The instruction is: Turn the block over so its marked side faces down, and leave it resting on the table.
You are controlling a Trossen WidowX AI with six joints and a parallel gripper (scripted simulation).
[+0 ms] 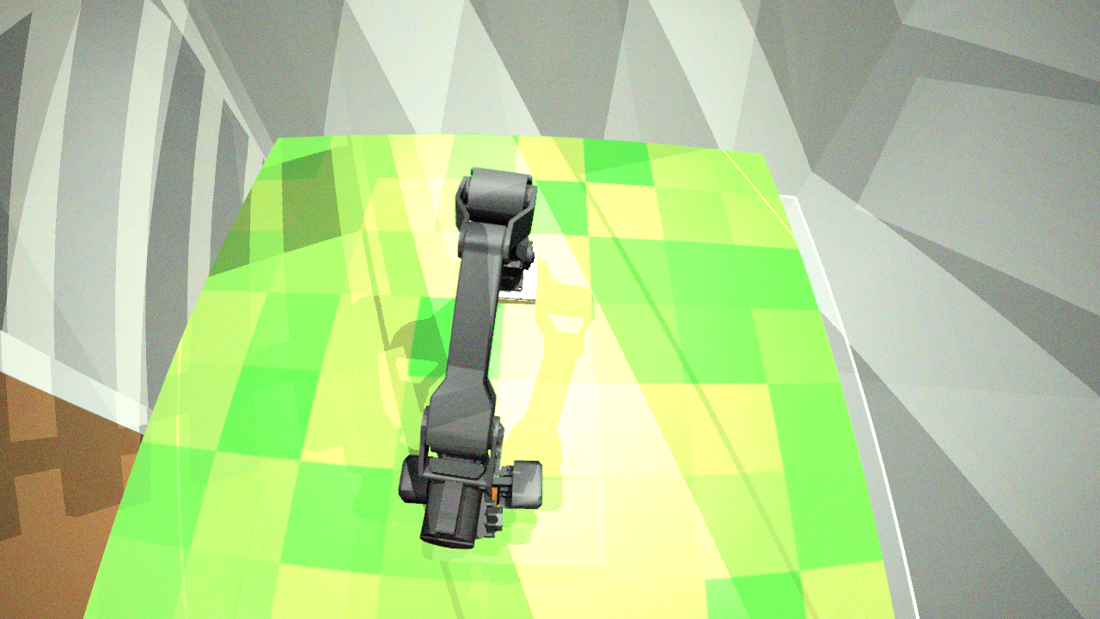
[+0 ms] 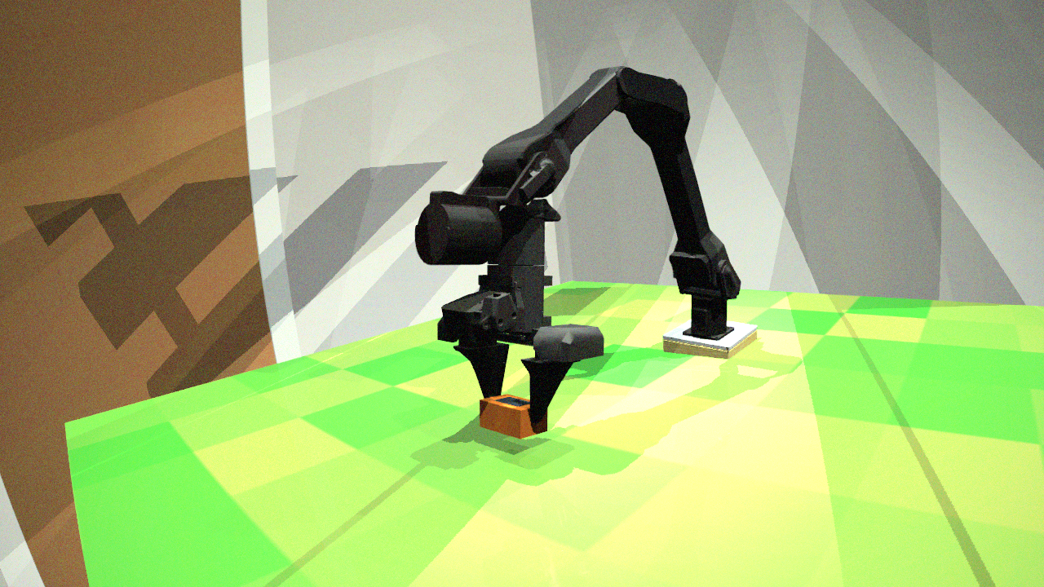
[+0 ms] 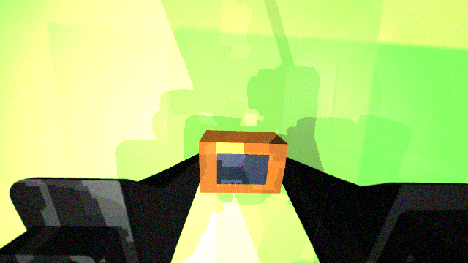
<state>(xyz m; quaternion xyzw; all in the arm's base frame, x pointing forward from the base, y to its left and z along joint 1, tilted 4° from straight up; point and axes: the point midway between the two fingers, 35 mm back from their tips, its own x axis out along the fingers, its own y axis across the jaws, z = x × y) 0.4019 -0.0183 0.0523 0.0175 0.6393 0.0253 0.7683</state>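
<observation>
My gripper tip is 1 cm below the orange block.
</observation>
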